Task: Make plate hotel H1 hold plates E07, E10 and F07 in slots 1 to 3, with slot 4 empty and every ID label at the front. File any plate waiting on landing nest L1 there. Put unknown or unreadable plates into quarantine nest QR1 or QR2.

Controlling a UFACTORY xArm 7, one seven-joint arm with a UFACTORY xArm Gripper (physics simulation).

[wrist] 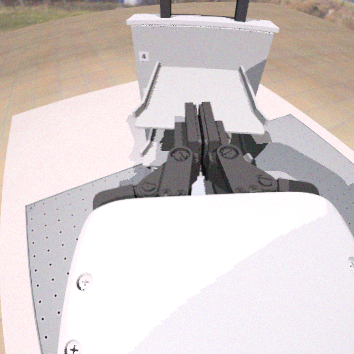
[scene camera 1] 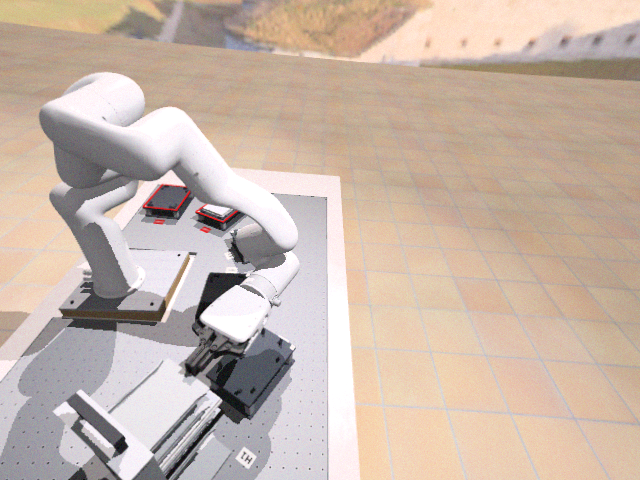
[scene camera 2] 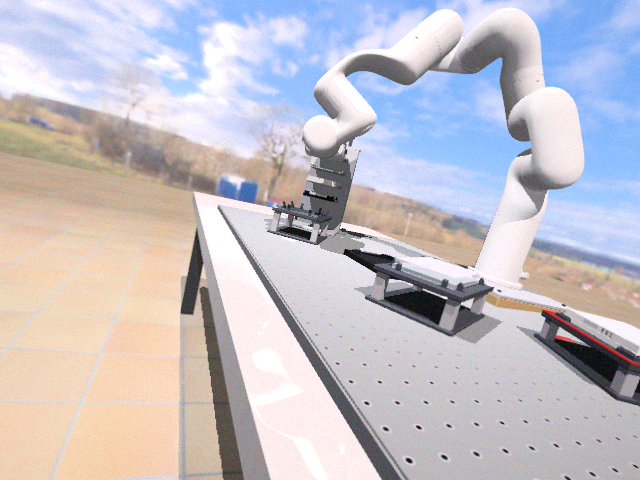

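Pixels of known places: gripper, fingertip midpoint: [wrist: 196, 120] [scene camera 1: 189, 370]; arm's base at its link origin: [scene camera 1: 120, 282] [scene camera 2: 493, 278].
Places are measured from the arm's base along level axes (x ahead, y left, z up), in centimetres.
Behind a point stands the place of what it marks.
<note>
Plate hotel H1 [scene camera 1: 139, 465] @[x 30.4, y -52.6, z 25.1 cm] [scene camera 2: 341, 206] @[x 20.5, y -44.1, z 6.6 cm] [wrist: 200, 45] @[x 25.5, y -47.4, z 22.8 cm] stands at the table's far end in scene camera 2. Its slot 4 shelf [scene camera 1: 160, 405] @[x 28.8, y -43.5, z 20.5 cm] [wrist: 200, 90] @[x 28.3, y -42.9, z 20.5 cm] is bare. Below it, stacked edges show in scene camera 1, one of them dark in scene camera 2; no IDs are readable there. My gripper [scene camera 1: 192, 367] @[x 31.7, y -38.5, z 21.1 cm] [wrist: 196, 120] @[x 31.7, y -38.5, z 21.1 cm] is shut and empty, its tips at the slot 4 shelf's near edge in the wrist view. A pale plate [scene camera 2: 439, 271] @[x 40.2, y 23.4, z 4.5 cm] lies on a dark nest [scene camera 2: 413, 282] @[x 43.6, y 23.3, z 2.6 cm]. One red-edged nest [scene camera 1: 150, 206] @[x -3.5, y 34.6, z 2.1 cm] is empty; another [scene camera 1: 219, 220] @[x 21.6, y 28.0, z 2.1 cm] [scene camera 2: 584, 333] @[x 26.9, y 34.9, z 2.2 cm] holds a white plate [scene camera 1: 218, 209] @[x 20.5, y 32.6, z 3.5 cm] [scene camera 2: 605, 330] @[x 25.7, y 36.3, z 3.3 cm], its label unclear.
An empty dark nest [scene camera 1: 253, 372] @[x 40.0, y -29.2, z 4.1 cm] [scene camera 2: 302, 212] @[x 41.0, y -24.0, z 4.1 cm] with upright pins stands beside the hotel. A flat black piece [scene camera 1: 219, 285] @[x 26.6, y 0.2, z -0.7 cm] [scene camera 2: 364, 258] @[x 33.7, y -3.7, z -0.7 cm] lies between the nests. The arm's base plate [scene camera 1: 175, 268] @[x 13.0, y 5.5, z 0.4 cm] is behind it. An H1 tag [scene camera 1: 246, 457] @[x 40.1, y -43.1, z -1.9 cm] lies beside the hotel.
</note>
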